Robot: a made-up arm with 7 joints.
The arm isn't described. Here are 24 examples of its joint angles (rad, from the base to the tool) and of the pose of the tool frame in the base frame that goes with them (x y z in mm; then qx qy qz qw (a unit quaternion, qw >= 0)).
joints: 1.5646 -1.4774 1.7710 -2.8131 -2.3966 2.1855 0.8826
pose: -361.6 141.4 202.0 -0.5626 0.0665 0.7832 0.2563
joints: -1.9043 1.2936 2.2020 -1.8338 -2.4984 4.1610 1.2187
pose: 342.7 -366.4 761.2 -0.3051 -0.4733 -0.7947 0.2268
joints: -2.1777 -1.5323 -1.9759 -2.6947 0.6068 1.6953 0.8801
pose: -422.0 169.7 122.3 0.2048 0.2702 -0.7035 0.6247
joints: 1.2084 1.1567 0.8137 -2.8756 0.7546 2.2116 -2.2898
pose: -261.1 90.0 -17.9 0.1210 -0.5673 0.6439 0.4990
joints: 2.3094 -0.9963 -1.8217 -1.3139 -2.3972 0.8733 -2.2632
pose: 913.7 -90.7 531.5 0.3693 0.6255 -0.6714 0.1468
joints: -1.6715 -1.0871 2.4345 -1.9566 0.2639 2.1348 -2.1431
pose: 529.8 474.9 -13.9 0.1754 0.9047 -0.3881 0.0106
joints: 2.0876 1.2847 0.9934 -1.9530 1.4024 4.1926 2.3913
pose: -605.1 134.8 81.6 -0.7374 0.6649 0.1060 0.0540
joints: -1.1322 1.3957 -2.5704 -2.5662 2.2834 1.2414 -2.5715
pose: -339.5 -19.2 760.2 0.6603 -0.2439 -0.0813 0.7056
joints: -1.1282 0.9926 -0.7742 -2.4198 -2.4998 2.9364 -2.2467
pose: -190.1 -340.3 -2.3 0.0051 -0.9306 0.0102 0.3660
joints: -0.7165 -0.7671 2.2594 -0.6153 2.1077 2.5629 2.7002
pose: -357.8 751.5 835.6 0.4508 -0.4179 -0.7814 0.1072
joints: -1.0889 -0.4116 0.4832 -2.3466 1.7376 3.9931 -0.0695
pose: 346.5 -253.0 642.8 0.1427 -0.7715 0.6057 0.1328
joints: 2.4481 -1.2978 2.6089 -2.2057 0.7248 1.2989 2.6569
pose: -8.1 -410.5 -201.4 -0.5380 -0.3955 -0.5530 0.4983
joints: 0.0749 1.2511 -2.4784 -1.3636 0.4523 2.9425 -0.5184
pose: 516.5 -305.1 1010.6 0.3699 -0.1078 0.0626 0.9207
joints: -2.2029 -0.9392 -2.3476 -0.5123 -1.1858 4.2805 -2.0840
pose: 300.6 716.8 712.9 -0.2666 0.0597 0.8524 0.4459
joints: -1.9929 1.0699 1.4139 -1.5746 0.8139 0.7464 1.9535
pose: 456.3 -676.9 486.0 -0.4327 0.3997 0.7107 0.3846
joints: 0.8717 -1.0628 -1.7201 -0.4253 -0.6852 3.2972 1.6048
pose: -384.7 -717.3 799.2 0.2243 0.4425 -0.8600 0.1192
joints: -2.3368 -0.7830 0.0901 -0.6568 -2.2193 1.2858 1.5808
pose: 286.3 275.4 1262.8 -0.8054 -0.0452 0.1233 0.5780
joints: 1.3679 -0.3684 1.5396 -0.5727 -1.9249 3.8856 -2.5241
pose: -353.9 -279.8 1079.7 -0.0904 -0.6113 0.5794 0.5314
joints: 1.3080 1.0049 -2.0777 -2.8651 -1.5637 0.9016 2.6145
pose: 232.4 -322.6 437.7 -0.2380 -0.1737 0.3293 0.8971
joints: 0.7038 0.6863 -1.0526 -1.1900 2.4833 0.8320 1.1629
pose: 882.3 89.3 698.6 -0.6029 0.1248 0.5286 0.5844
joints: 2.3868 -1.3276 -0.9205 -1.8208 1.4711 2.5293 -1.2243
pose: 600.8 254.7 766.7 -0.2553 -0.1272 -0.1622 0.9446
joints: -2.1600 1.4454 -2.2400 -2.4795 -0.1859 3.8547 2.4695
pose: -404.8 169.1 661.6 -0.4205 -0.2892 0.0641 0.8576
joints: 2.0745 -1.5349 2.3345 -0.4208 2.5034 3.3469 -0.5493
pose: 217.1 -879.8 198.4 0.1944 -0.7703 0.5861 0.1591
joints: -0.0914 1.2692 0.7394 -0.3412 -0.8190 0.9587 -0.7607
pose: 997.8 41.7 423.2 -0.8718 -0.3982 0.2836 0.0323
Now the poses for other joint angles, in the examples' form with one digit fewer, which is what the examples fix.
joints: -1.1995 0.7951 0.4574 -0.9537 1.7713 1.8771 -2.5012
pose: 544 -797 546 0.469 0.247 0.838 0.126
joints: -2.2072 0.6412 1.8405 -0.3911 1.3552 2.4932 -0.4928
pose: -168 -604 1096 -0.126 0.069 -0.927 0.346
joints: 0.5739 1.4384 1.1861 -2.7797 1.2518 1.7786 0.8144
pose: -313 274 126 0.221 -0.066 -0.844 0.484
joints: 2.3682 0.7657 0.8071 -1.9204 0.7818 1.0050 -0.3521
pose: -735 -20 190 -0.157 0.541 -0.671 0.482
